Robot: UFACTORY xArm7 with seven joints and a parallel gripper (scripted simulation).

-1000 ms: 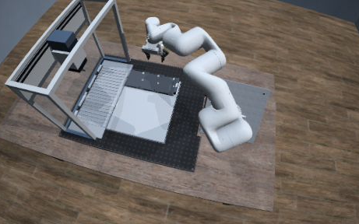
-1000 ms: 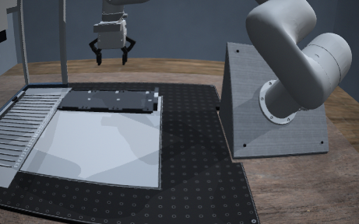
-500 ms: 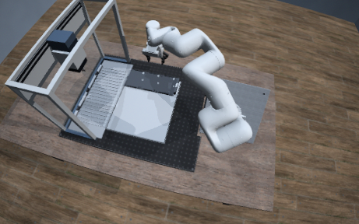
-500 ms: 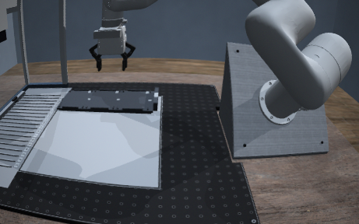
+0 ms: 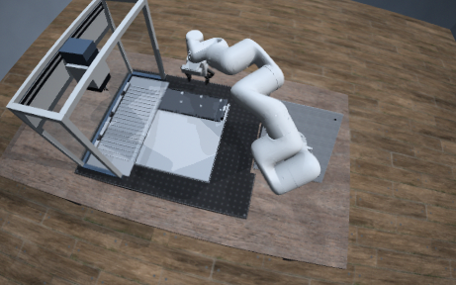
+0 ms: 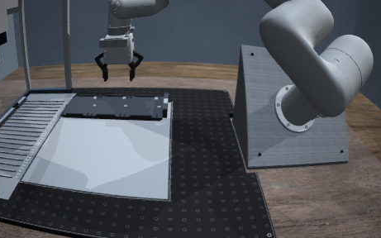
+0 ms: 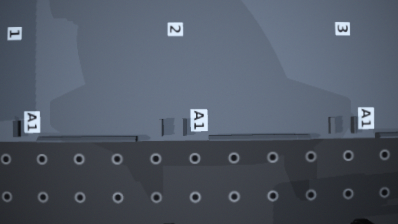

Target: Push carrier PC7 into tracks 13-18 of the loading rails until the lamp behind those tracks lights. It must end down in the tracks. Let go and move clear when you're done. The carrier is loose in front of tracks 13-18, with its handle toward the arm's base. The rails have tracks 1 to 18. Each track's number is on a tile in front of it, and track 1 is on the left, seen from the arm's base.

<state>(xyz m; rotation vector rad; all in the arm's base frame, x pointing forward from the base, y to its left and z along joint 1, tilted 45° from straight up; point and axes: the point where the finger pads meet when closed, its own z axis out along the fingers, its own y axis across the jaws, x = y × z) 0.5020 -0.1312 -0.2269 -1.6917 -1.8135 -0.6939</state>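
Now: the carrier PC7 12 cm to the left of my hand, 4 cm below it and 1 cm behind it. The rest, counted from my hand: pale grey sheet (28 cm to the left, 6 cm below, 2 cm behind).
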